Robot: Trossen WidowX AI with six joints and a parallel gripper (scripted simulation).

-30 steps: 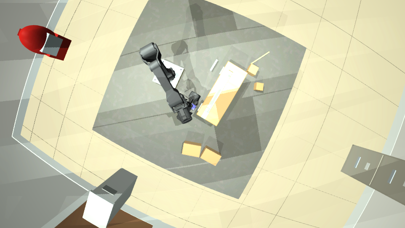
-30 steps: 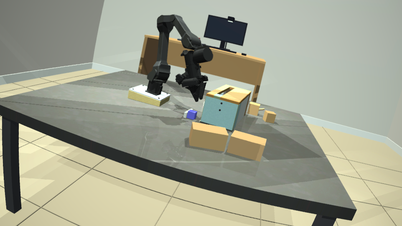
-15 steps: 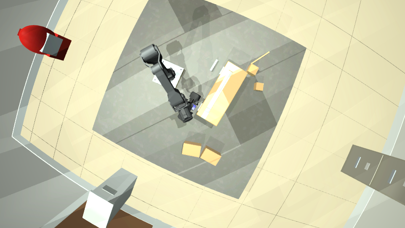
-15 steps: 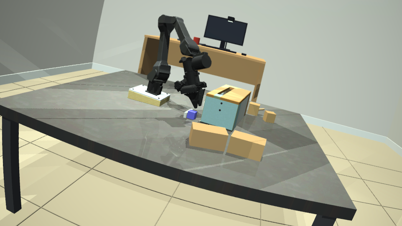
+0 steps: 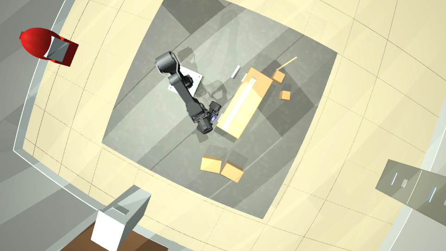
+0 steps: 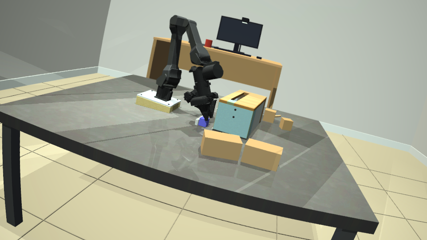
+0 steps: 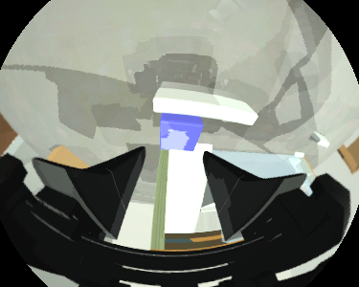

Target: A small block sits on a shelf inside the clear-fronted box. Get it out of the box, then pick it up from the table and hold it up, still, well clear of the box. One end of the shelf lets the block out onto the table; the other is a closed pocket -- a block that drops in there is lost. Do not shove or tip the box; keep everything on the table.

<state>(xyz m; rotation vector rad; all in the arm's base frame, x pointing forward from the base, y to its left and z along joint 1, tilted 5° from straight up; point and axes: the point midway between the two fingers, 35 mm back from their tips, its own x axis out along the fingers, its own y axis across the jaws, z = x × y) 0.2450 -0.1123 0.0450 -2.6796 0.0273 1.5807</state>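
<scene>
My gripper tip is 20 mm past the blue block and 20 mm above it. From my gripper tip the other things lie so: clear-fronted box: 70 mm ahead, 170 mm to the left, 30 mm above.
</scene>
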